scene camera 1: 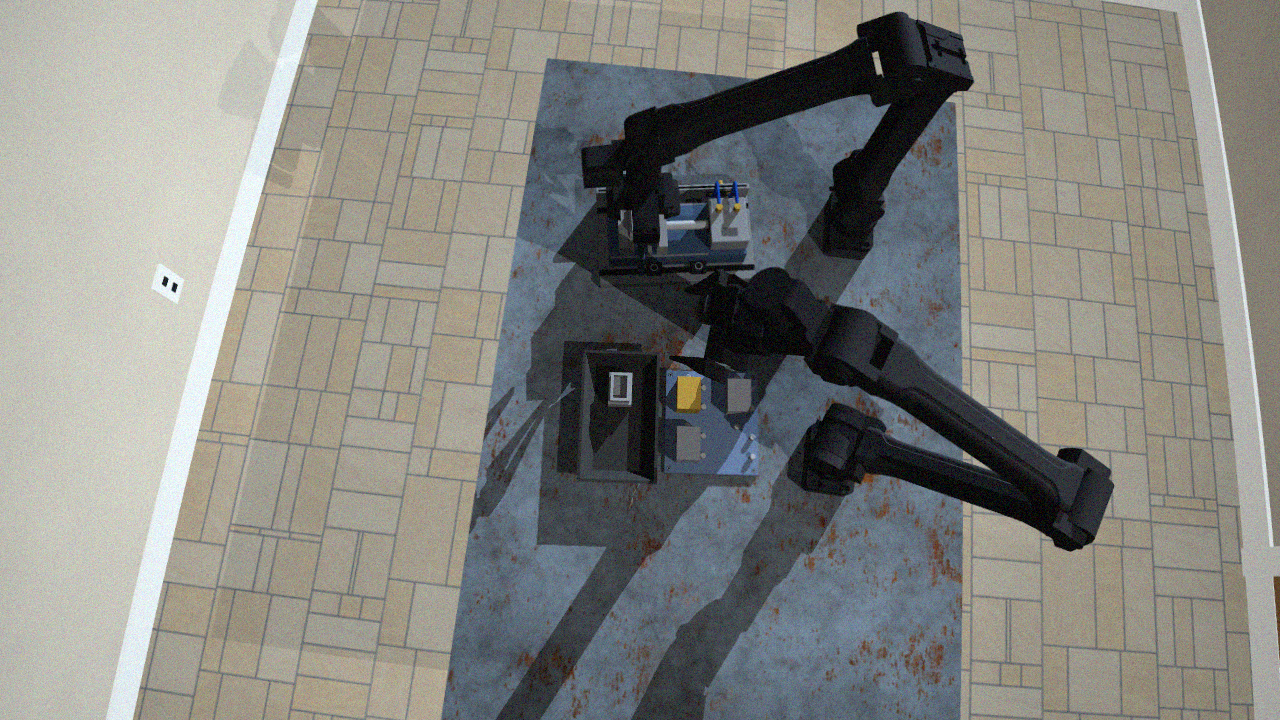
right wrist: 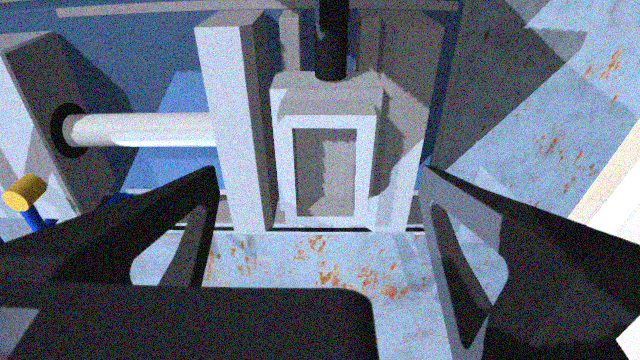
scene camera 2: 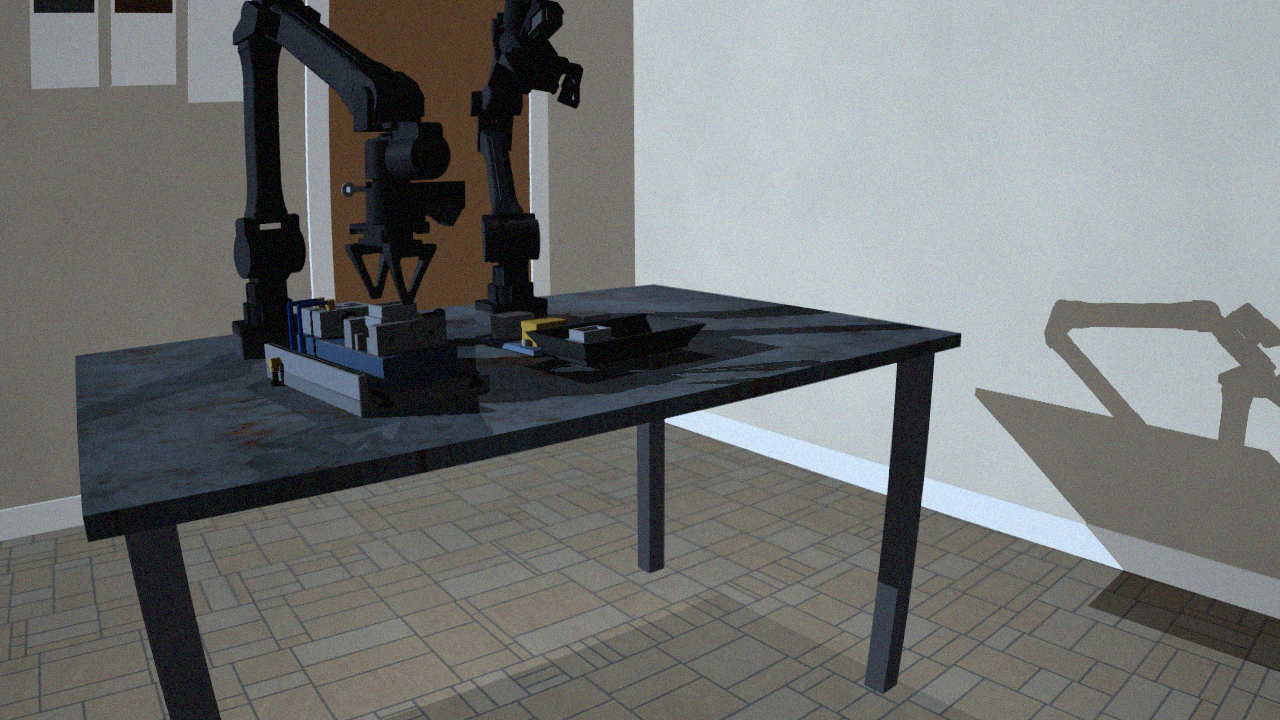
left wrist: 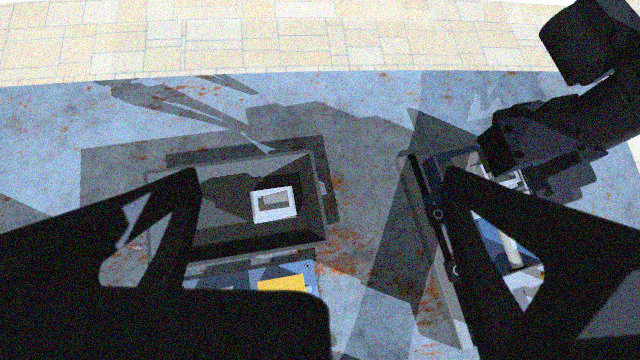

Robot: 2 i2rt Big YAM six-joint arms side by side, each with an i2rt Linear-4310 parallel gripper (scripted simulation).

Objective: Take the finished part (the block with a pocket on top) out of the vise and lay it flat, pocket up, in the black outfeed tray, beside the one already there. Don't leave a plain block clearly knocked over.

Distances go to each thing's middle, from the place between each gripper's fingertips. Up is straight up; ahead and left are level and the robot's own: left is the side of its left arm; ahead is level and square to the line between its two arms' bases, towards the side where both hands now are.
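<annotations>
Blue plate point(scene camera 1: 727, 451), from my right hand: 120 mm below, 180 mm behind, 340 mm to the left. Yellow block point(scene camera 1: 688, 389): my right gripper point(scene camera 2: 391, 301) 100 mm above it, 130 mm past it, 300 mm to the right of it.
Blue plate, from my left hand point(scene camera 2: 549, 100): 39 cm below, 9 cm behind, 5 cm to the left. Yellow block, same hand: 37 cm below, 4 cm behind, 1 cm to the left.
</annotations>
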